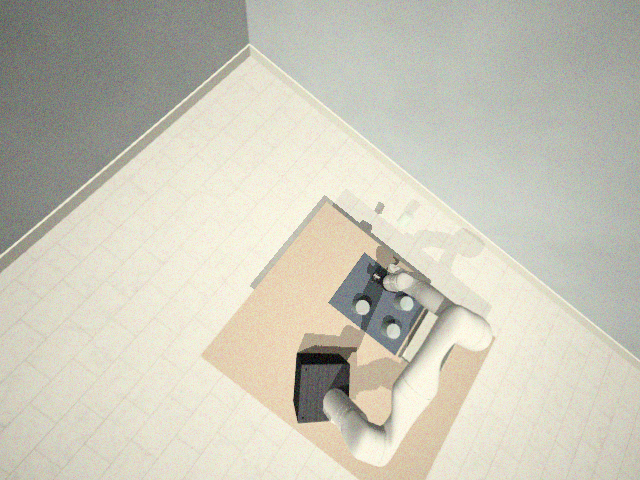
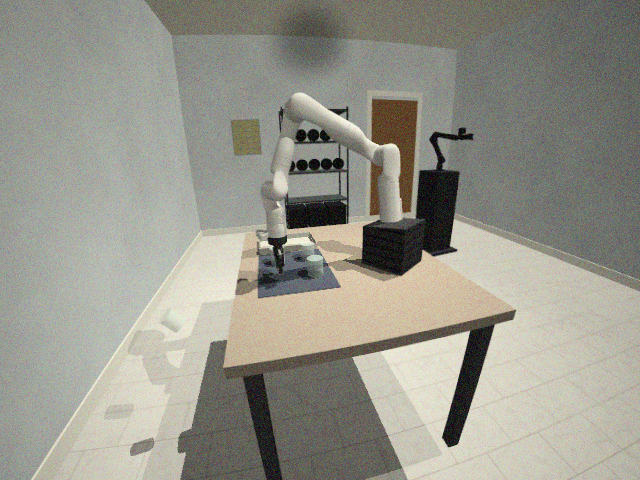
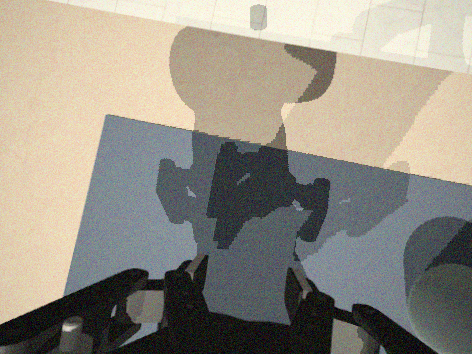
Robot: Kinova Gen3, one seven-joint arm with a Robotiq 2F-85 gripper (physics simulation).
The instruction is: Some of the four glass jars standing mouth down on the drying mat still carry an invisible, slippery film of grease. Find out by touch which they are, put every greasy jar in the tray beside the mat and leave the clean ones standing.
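Seen in the pictures: gripper, fingertip midpoint: (image 1: 377, 283) (image 2: 279, 271) (image 3: 245, 276); arm's base at its link origin: (image 1: 334, 401) (image 2: 390, 220).
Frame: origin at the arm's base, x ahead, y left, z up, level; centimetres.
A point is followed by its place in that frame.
Note:
My gripper (image 1: 377, 276) {x 51.8, y 0.2, z -15.1 cm} (image 2: 280, 270) {x 51.8, y 0.2, z -15.1 cm} (image 3: 245, 276) {x 51.8, y 0.2, z -15.1 cm} is partly open over the outer part of the blue mat (image 1: 345, 295) {x 39.1, y 10.8, z -18.0 cm} (image 2: 302, 288) {x 45.9, y 12.2, z -18.1 cm} (image 3: 120, 230) {x 53.4, y 10.3, z -18.0 cm}, with bare mat between its fingers. Three jars stand mouth down on the mat: one (image 1: 362, 306) {x 37.8, y 3.3, z -10.7 cm} (image 2: 314, 266) {x 38.8, y 6.0, z -12.9 cm} (image 3: 445, 310) beside the gripper, one (image 1: 406, 302) {x 50.1, y -14.8, z -10.6 cm} nearer the tray, and one (image 1: 392, 330) {x 35.5, y -14.2, z -10.6 cm} toward the robot base. A fourth pale jar (image 1: 405, 219) {x 94.9, y -1.6, z -26.8 cm} (image 2: 172, 319) {x 95.7, y 0.2, z -27.8 cm} is beyond the table edge, tilted; whether it touches the floor I cannot tell. The white tray (image 1: 420, 336) {x 40.7, y -32.0, z -18.1 cm} (image 2: 292, 242) {x 36.8, y -39.5, z -18.1 cm} holds no visible jar.
The black base block (image 1: 320, 390) {x 1.0, y 7.1, z 0.7 cm} (image 2: 392, 245) {x 7.9, y 13.9, z -6.1 cm} stands on the wooden table (image 1: 268, 315) {x 13.4, y 37.9, z -18.4 cm} (image 2: 382, 304) {x 23.9, y 32.8, z -18.3 cm}. The arm reaches over the tray side. The table edge runs close behind the mat, on the wall side. A black pedestal (image 2: 438, 211) and a shelf rack (image 2: 347, 170) stand farther back.

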